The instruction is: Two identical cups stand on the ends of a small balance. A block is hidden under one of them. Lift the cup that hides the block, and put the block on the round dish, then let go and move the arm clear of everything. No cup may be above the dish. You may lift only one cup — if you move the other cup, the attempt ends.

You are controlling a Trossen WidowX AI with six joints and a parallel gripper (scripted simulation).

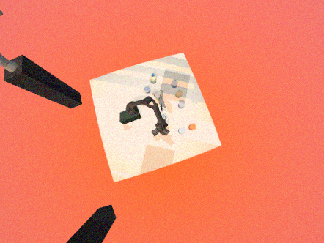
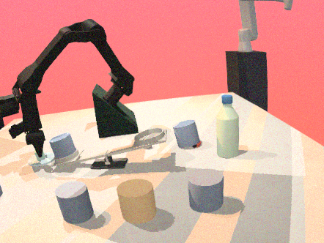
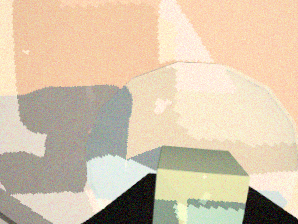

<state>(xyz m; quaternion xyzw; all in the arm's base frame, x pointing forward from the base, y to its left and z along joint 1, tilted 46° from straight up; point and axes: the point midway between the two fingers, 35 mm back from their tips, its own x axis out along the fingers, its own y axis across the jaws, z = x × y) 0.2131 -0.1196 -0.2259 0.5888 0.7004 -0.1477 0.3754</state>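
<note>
The pale green block is 10 mm above my gripper tip. From my gripper tip the other things lie so: red toy car 490 mm to the left, 20 mm ahead; round pale dish 10 mm below; balance beam 240 mm to the left, 90 mm ahead, 10 mm above.
</note>
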